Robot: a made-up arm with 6 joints. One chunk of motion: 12 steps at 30 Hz.
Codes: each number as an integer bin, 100 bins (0 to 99) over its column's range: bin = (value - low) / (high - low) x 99, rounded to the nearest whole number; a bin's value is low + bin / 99 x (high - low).
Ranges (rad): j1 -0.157..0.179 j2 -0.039..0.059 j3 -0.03..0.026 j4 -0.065..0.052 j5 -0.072..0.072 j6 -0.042..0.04
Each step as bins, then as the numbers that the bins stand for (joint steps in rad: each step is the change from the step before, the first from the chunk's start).
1 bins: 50 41 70 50 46 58
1 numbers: 0.01270 0.00159 0.00960 -0.00591 -0.00509 0.00604
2 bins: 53 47 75 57 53 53
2 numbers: 0.02288 0.00753 0.01242 0.00236 0.00509 0.00190
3 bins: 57 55 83 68 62 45
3 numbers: 0.03645 0.01544 0.01695 0.01536 0.01818 -0.00473
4 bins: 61 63 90 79 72 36
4 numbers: 0.05003 0.02336 0.02091 0.02836 0.03273 -0.01218
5 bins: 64 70 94 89 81 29
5 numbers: 0.06021 0.03029 0.02317 0.04018 0.04582 -0.01798
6 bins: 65 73 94 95 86 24
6 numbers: 0.06361 0.03326 0.02317 0.04727 0.05309 -0.02212
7 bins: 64 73 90 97 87 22
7 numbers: 0.06021 0.03326 0.02091 0.04964 0.05455 -0.02378
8 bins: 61 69 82 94 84 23
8 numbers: 0.05003 0.02930 0.01638 0.04609 0.05018 -0.02295
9 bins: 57 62 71 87 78 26
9 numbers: 0.03645 0.02237 0.01016 0.03782 0.04145 -0.02046
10 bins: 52 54 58 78 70 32
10 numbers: 0.01948 0.01445 0.00281 0.02718 0.02982 -0.01549
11 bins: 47 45 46 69 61 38
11 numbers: 0.00252 0.00555 -0.00398 0.01655 0.01673 -0.01053
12 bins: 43 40 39 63 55 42
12 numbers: -0.01106 0.00060 -0.00794 0.00945 0.00800 -0.00721
